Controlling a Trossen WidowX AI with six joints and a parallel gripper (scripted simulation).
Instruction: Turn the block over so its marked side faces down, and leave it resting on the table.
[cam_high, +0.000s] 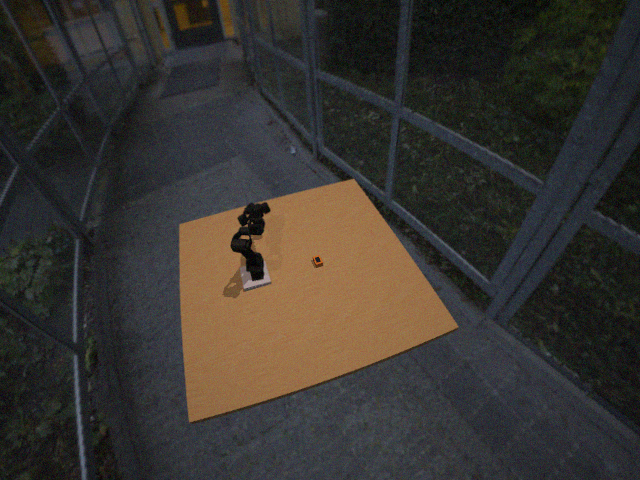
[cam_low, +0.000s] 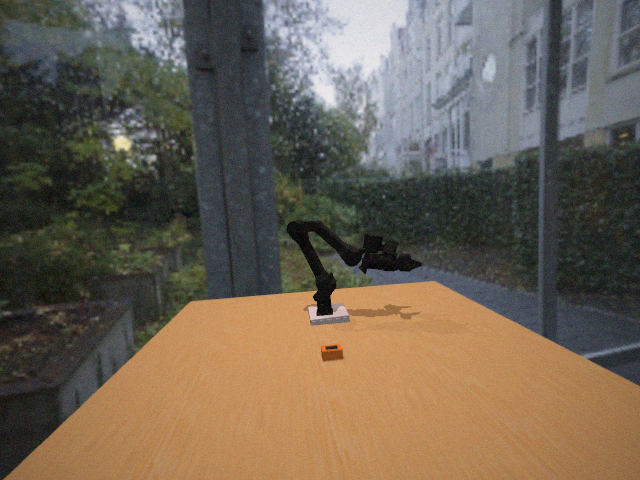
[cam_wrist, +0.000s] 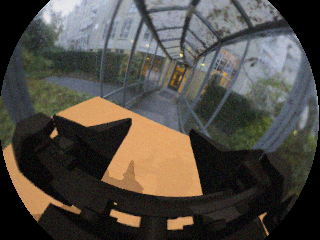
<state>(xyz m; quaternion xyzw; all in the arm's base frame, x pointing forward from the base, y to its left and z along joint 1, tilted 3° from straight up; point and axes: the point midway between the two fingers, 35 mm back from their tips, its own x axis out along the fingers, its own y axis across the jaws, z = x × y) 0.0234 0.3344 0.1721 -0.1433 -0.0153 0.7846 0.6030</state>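
The orange block lies 34 cm to the right of my gripper tip, 32 cm ahead of it and 18 cm below it.
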